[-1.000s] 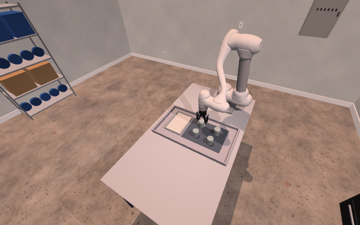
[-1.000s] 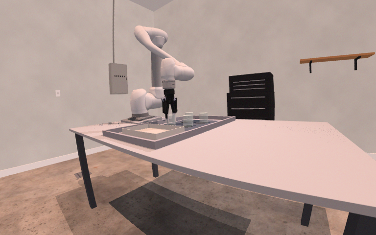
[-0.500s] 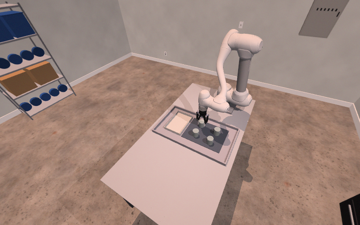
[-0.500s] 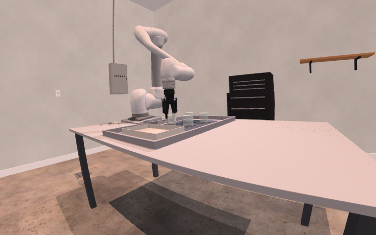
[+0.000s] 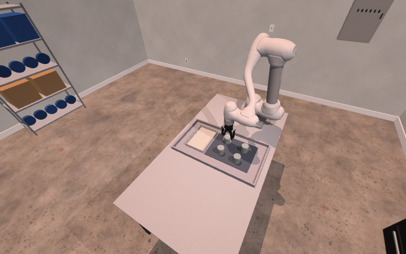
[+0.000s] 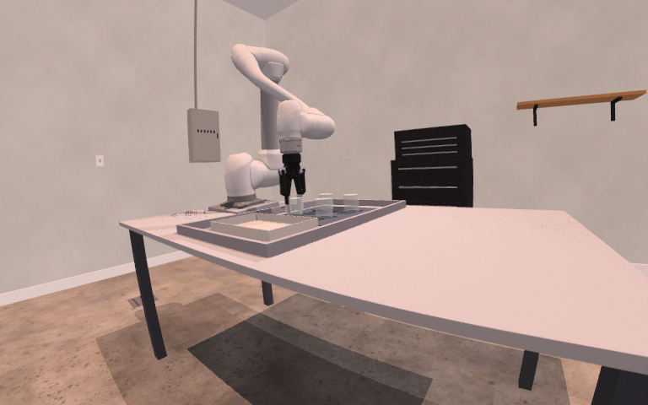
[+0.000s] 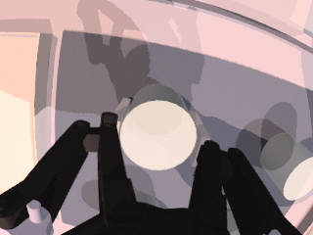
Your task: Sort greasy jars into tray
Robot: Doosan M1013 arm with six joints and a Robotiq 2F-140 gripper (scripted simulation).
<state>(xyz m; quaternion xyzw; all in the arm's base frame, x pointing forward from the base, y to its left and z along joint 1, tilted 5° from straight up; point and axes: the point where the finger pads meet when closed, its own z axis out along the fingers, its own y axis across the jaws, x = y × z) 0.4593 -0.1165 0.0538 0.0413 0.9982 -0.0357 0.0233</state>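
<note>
The cream-floored tray is 60 mm ahead of my hand, 250 mm to the right of it and 40 mm below it. Also, from my hand: dark drying mat: 90 mm ahead, 70 mm to the left, 50 mm below.
</note>
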